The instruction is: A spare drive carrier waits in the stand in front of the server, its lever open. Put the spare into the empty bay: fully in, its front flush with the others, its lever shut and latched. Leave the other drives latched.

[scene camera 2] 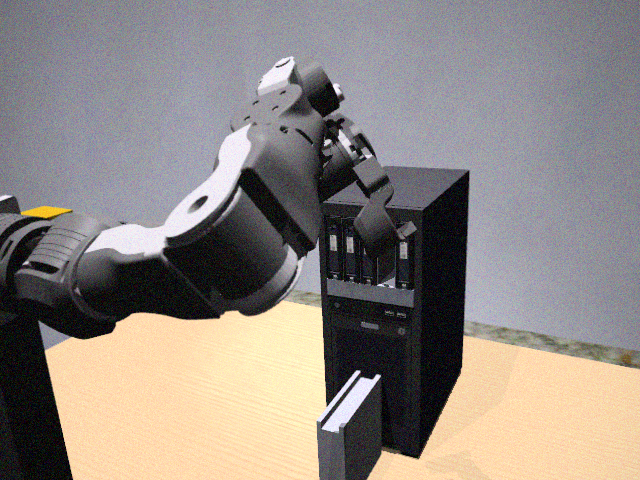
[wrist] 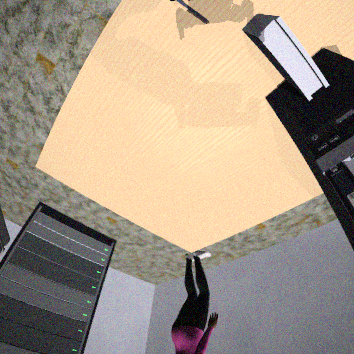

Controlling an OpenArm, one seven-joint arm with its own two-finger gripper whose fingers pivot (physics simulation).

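The black server (scene camera 2: 444, 289) (wrist: 330, 120) stands upright on the table. Several latched drives, such as one at the right end (scene camera 2: 404, 263), show in its upper front; a pale-floored gap (scene camera 2: 386, 283) beside that drive is partly covered by a finger. The grey stand (scene camera 2: 361, 434) (wrist: 295, 57) in front of the server holds no carrier. My gripper (scene camera 2: 397, 253) is open and empty, high at the server's upper front. The spare carrier cannot be made out in the scene view. A thin dark bar (wrist: 192, 11) shows at the wrist view's top edge, possibly its lever; its body is not visible there.
The wooden table (scene camera 2: 232, 392) (wrist: 150, 175) carries the server and stand. A rack cabinet with green lights (wrist: 55, 280) stands beyond the table at lower left in the wrist view. A person in a pink top (wrist: 189, 339) is beyond the table's far corner.
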